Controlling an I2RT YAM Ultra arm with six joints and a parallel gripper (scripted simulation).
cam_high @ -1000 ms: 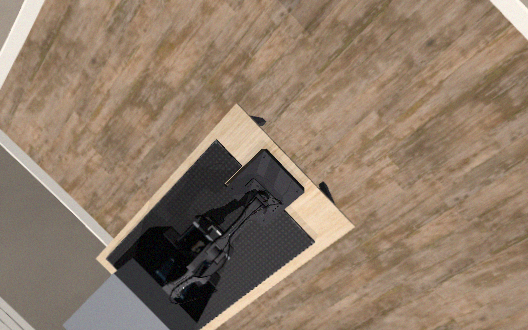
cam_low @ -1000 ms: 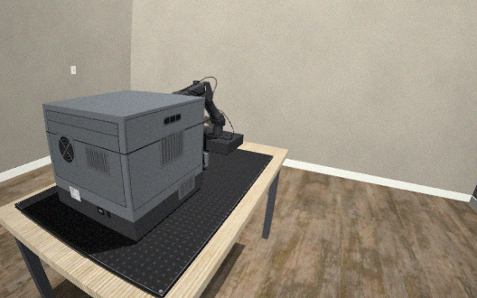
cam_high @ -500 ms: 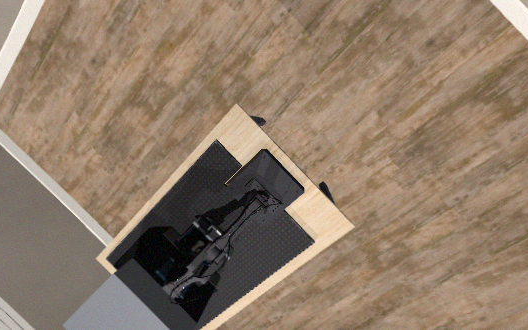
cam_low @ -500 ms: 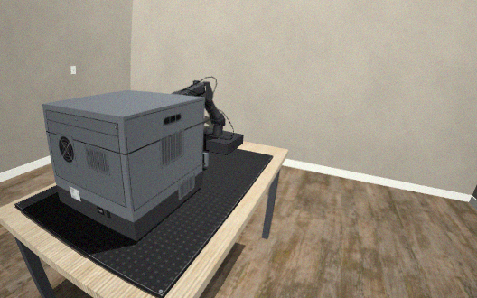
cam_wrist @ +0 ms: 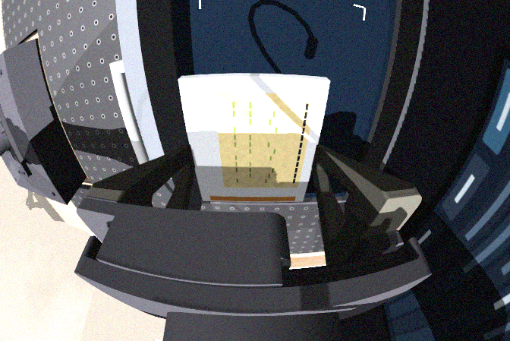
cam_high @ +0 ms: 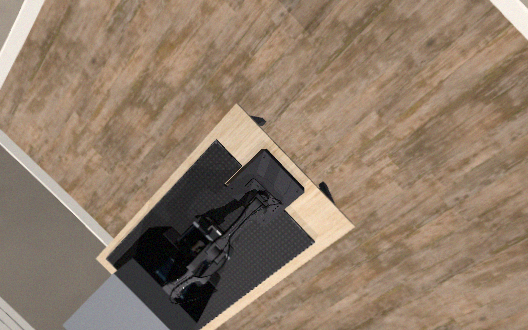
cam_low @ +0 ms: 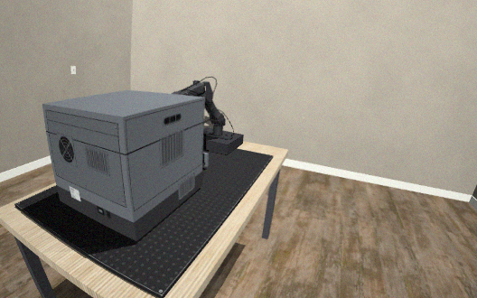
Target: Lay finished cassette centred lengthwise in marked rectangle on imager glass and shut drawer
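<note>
My gripper is now 3 cm short of the imager drawer and 7 cm above it. Also, from my hand: finished cassette right at my hand.
</note>
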